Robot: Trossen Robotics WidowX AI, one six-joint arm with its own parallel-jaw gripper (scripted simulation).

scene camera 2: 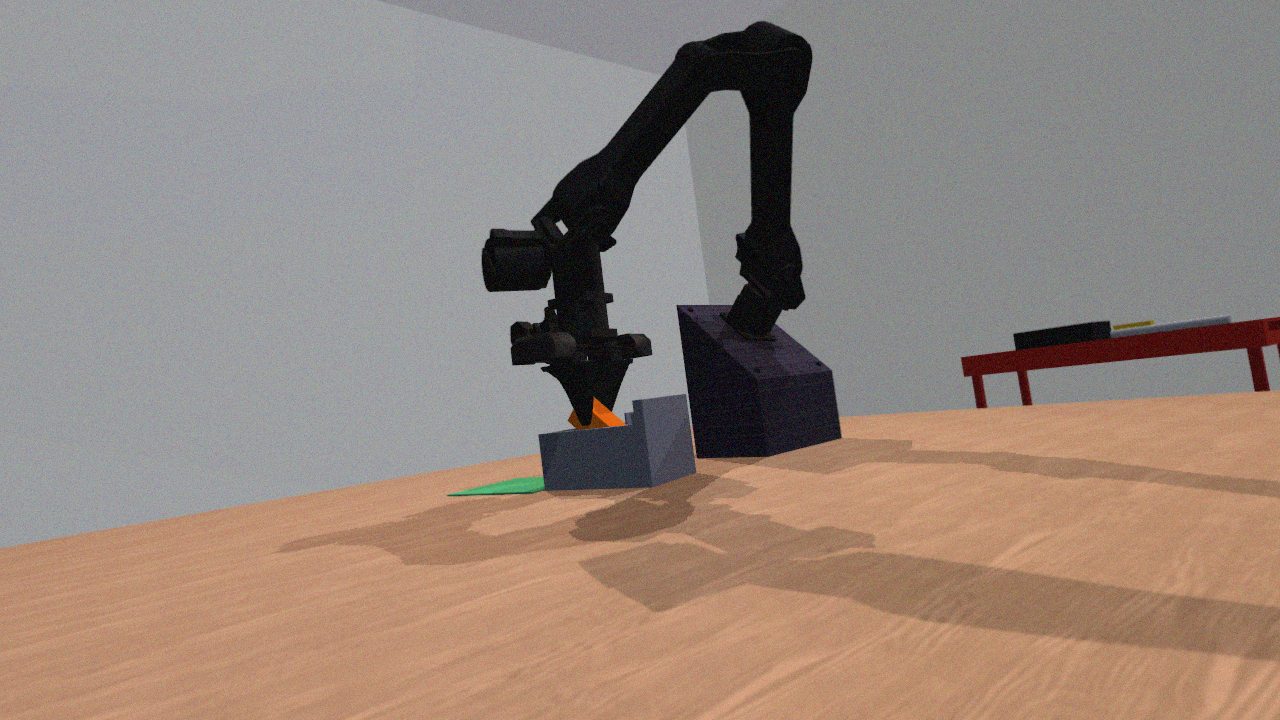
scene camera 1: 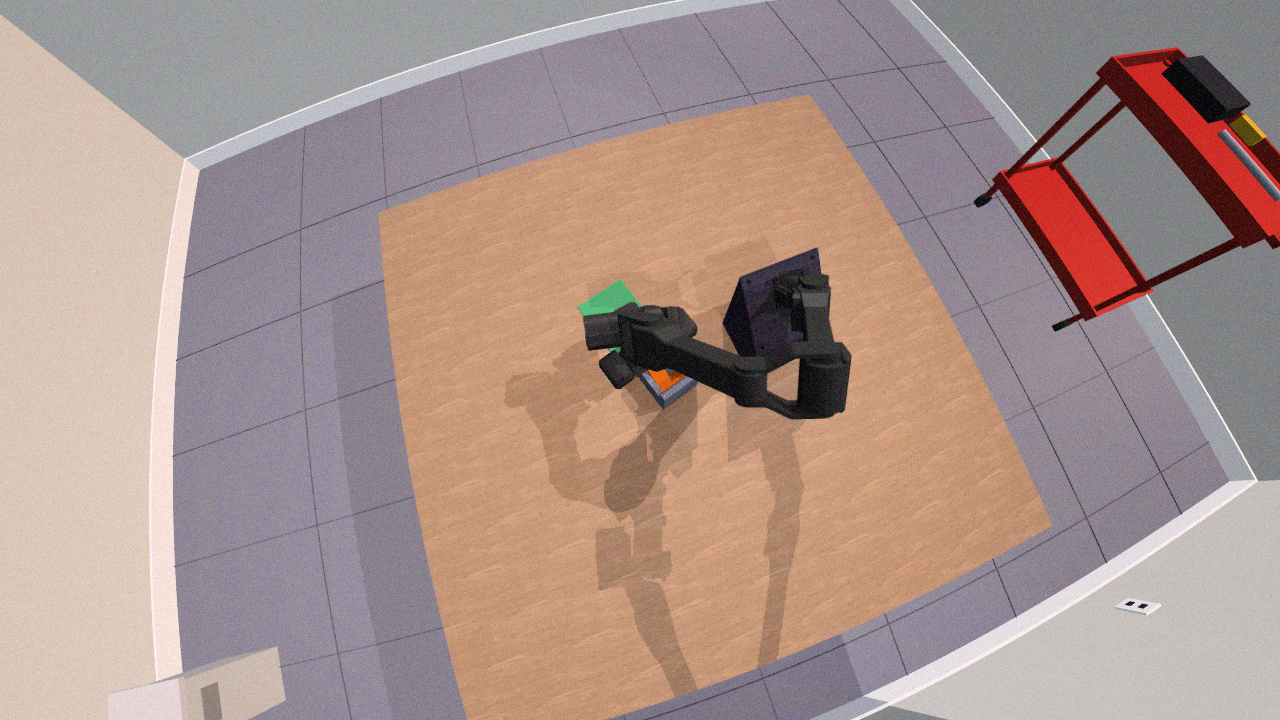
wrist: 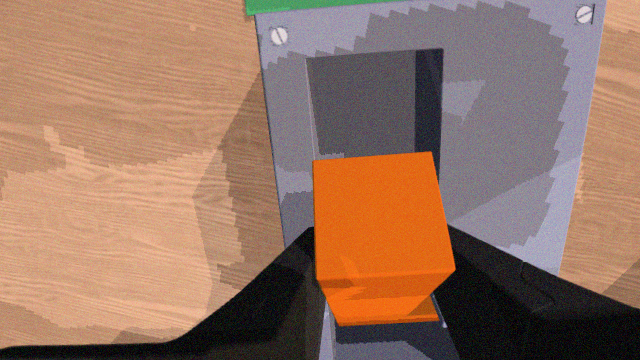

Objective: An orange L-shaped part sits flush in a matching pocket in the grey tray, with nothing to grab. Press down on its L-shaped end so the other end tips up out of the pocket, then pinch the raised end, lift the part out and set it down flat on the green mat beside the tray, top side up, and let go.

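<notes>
Scene camera 2 shows the gripper [scene camera 2: 595,423] together with an orange L-shaped part [scene camera 2: 601,417] and a green mat [scene camera 2: 528,485]. In scene camera 1 the mat [scene camera 1: 613,297] is visible, as is the gripper [scene camera 1: 649,360]. The wrist view has the gripper [wrist: 372,236] and the orange L-shaped part [wrist: 382,246].
</notes>
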